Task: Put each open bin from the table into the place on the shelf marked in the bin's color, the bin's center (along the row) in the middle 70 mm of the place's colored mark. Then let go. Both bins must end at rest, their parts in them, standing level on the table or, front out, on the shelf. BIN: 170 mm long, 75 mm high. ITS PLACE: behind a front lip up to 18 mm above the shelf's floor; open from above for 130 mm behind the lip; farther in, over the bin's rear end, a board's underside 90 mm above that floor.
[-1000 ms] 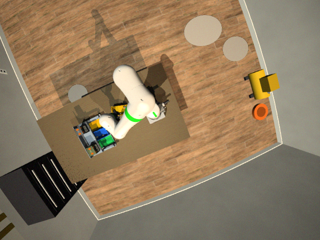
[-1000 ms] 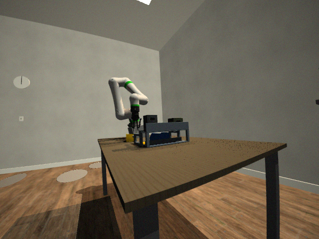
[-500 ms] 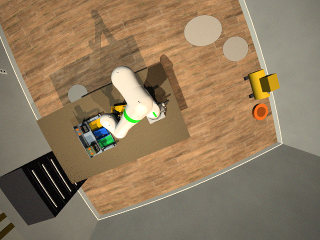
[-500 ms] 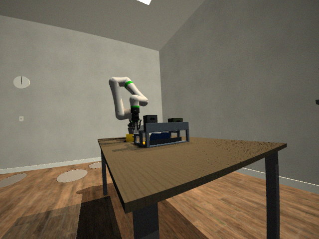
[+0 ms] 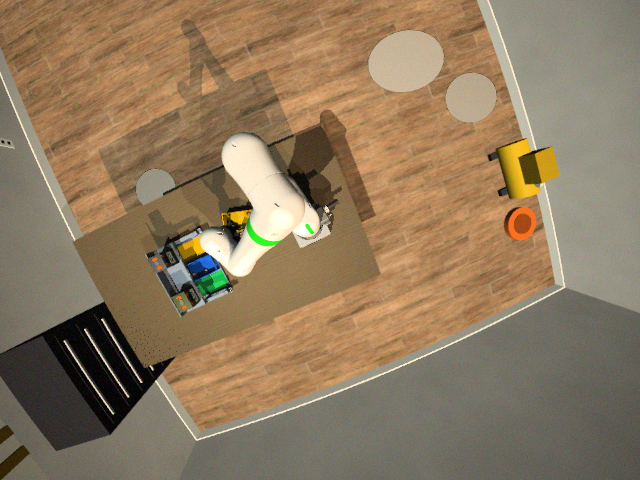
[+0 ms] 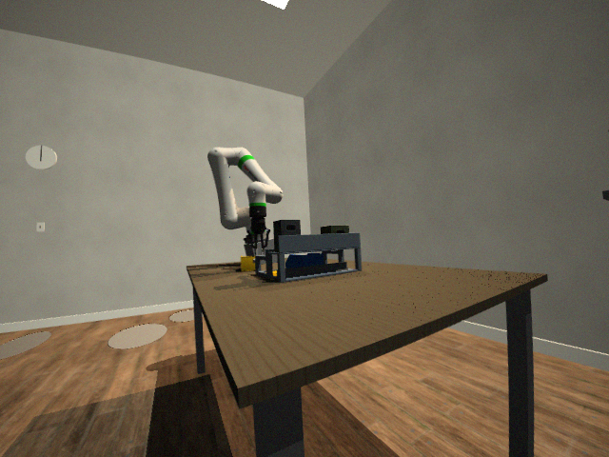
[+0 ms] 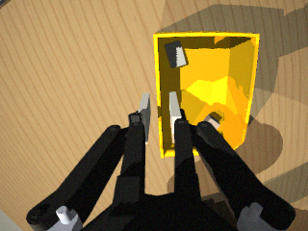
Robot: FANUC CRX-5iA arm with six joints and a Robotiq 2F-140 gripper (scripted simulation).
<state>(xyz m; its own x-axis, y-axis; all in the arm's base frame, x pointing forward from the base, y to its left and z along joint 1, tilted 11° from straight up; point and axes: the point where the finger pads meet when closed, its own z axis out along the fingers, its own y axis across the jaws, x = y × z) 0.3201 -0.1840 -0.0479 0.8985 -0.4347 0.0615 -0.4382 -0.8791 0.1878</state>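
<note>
Right now the yellow bin is 20 mm behind my hand, 40 mm to the right of it and 40 mm below it. From my hand the other things lie so: blue bin (320 mm ahead, 50 mm to the left, 30 mm below); blue mark (320 mm ahead, 40 mm to the left, 70 mm below); yellow mark (300 mm ahead, 70 mm to the right, 70 mm below).
</note>
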